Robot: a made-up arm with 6 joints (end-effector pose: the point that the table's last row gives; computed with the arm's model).
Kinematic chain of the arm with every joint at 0, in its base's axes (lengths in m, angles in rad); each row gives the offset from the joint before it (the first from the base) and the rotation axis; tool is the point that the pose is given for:
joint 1: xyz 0 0 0.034 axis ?
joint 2: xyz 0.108 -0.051 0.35 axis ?
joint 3: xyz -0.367 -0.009 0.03 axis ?
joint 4: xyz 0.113 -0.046 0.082 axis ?
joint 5: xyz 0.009 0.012 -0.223 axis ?
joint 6: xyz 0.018 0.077 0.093 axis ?
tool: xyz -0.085 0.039 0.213
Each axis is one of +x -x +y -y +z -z.
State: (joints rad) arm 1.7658 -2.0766 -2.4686 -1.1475 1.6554 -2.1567
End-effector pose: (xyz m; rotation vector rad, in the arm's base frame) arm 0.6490 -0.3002 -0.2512 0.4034 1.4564 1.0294
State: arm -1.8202 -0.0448 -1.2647 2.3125 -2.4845 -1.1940
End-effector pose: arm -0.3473 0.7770 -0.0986 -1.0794 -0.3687 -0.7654
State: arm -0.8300 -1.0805 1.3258 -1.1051 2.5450 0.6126
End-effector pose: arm 0.0021 0.1547 0.4892 -0.3226 -1.5354 -0.7134
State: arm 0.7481 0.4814 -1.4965 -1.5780 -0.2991 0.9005
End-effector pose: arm -0.1904 -0.3621 0.6004 -0.1090 0.1436 -2.0797
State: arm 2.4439 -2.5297 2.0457 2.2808 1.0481 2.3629
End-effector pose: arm 0.1815 -0.0192 -0.0324 -1.0036 0.1953 2.5418
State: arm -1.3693 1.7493 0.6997 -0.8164 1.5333 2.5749
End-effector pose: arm 0.1059 0.2656 -0.4030 -0.3083 -2.8801 1.0104
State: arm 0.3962 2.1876 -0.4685 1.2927 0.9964 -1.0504
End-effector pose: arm 0.3647 0.1518 0.4257 -0.6593 -2.0655 -0.8749
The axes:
joint 1: +x
joint 2: -z
joint 3: +y
joint 4: +x
joint 5: +z
joint 6: +y

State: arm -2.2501 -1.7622 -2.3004 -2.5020 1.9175 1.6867
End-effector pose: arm 0.4229 0.4545 0.0947 2.5108 -0.3453 1.1821
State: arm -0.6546 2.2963 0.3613 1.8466 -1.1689 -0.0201
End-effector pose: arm 0.0603 0.4058 0.3222 2.3673 -1.5405 -1.3643
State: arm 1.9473 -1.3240 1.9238 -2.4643 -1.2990 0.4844
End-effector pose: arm -0.0057 0.0398 -0.4712 -0.2047 -1.7490 0.0975
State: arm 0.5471 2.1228 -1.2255 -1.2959 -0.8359 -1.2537
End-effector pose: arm 0.0846 -0.0652 0.4357 3.0658 -0.4667 0.3839
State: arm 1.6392 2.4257 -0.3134 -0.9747 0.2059 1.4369
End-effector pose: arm 0.1626 -0.4073 -0.0321 -0.5816 -2.4891 0.3989
